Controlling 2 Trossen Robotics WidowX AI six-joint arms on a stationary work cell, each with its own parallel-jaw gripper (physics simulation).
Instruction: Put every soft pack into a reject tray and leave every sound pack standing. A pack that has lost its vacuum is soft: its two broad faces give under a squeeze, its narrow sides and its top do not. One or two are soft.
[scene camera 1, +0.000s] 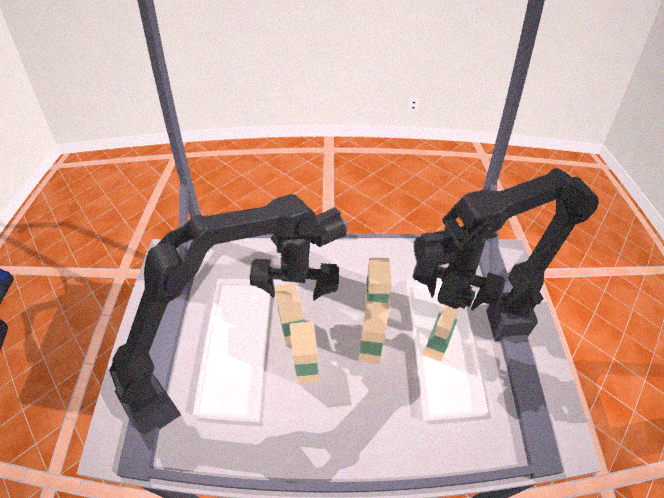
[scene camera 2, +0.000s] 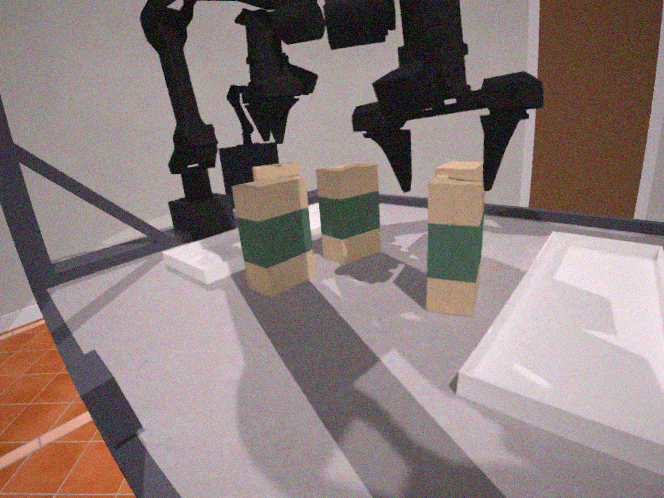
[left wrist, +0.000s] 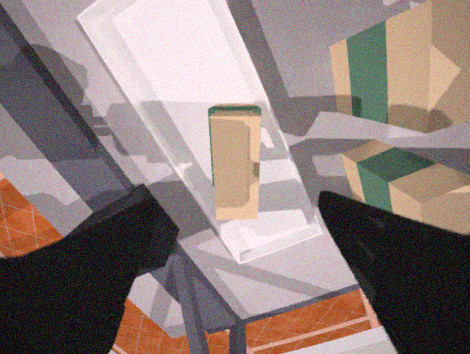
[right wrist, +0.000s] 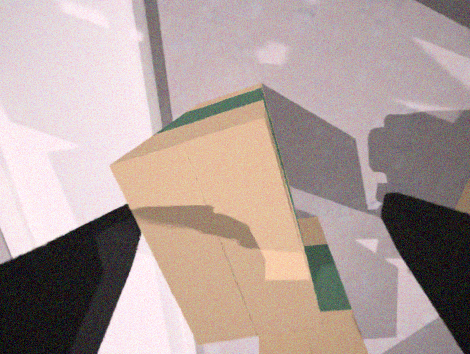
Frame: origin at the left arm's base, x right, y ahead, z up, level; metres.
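Where they show: left gripper, between the fingertips: (scene camera 2: 272, 142) (left wrist: 238, 202); right gripper, between the fingertips: (scene camera 1: 293, 297) (scene camera 2: 444, 191) (right wrist: 261, 209); left arm's base, origin of its link: (scene camera 1: 516, 307) (scene camera 2: 198, 198); right arm's base, origin of its link: (scene camera 1: 140, 395).
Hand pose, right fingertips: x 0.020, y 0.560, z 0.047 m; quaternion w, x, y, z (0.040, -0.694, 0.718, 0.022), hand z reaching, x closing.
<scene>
Things, the pixels of their top centre, and the offset from my right fingertips.
- back left pack, centre of its top: (right wrist: 261, 245) (scene camera 2: 447, 177) (scene camera 1: 293, 296) dx -0.006, dy +0.001, dz +0.014 m
- front left pack, centre of its top: (scene camera 2: 461, 164) (scene camera 1: 303, 338) dx -0.118, dy -0.025, dz +0.014 m
- back middle pack, centre of its top: (left wrist: 451, 227) (scene camera 2: 269, 181) (scene camera 1: 380, 270) dx +0.067, dy -0.202, dz +0.014 m
- front middle pack, centre of its top: (left wrist: 467, 62) (scene camera 2: 346, 167) (scene camera 1: 376, 317) dx -0.067, dy -0.181, dz +0.014 m
- fifth pack, centre of its top: (left wrist: 234, 173) (scene camera 2: 275, 164) (scene camera 1: 449, 314) dx -0.069, dy -0.347, dz +0.017 m
- picture-right tray, centre of its top: (left wrist: 222, 144) (scene camera 2: 276, 227) (scene camera 1: 445, 341) dx -0.069, dy -0.367, dz -0.105 m
- picture-left tray, centre of its top: (right wrist: 78, 218) (scene camera 2: 595, 289) (scene camera 1: 234, 342) dx -0.059, dy +0.153, dz -0.105 m
Five tan packs with green bands stand upright. The back left pack (scene camera 1: 289, 304) (scene camera 2: 458, 169) (right wrist: 225, 175) and front left pack (scene camera 1: 304, 343) (scene camera 2: 454, 251) (right wrist: 327, 280) stand close together. The back middle pack (scene camera 1: 379, 276) (scene camera 2: 348, 211) (left wrist: 400, 175) and front middle pack (scene camera 1: 374, 324) (scene camera 2: 273, 238) (left wrist: 367, 70) stand in line. The fifth pack (scene camera 1: 442, 333) (scene camera 2: 276, 170) (left wrist: 232, 162) stands inside the picture-right tray (scene camera 1: 450, 396) (scene camera 2: 195, 262) (left wrist: 175, 65). My right gripper (scene camera 1: 294, 293) (scene camera 2: 446, 187) (right wrist: 261, 209) is open above the back left pack. My left gripper (scene camera 1: 454, 301) (scene camera 2: 273, 140) (left wrist: 238, 202) is open above the fifth pack.
The picture-left tray (scene camera 1: 230, 364) (scene camera 2: 568, 332) (right wrist: 75, 85) holds no pack and lies beside the two left packs. The front left pack stands close to my right gripper. Dark frame rails (scene camera 1: 522, 385) run along the table's sides, with upright posts at the back.
</scene>
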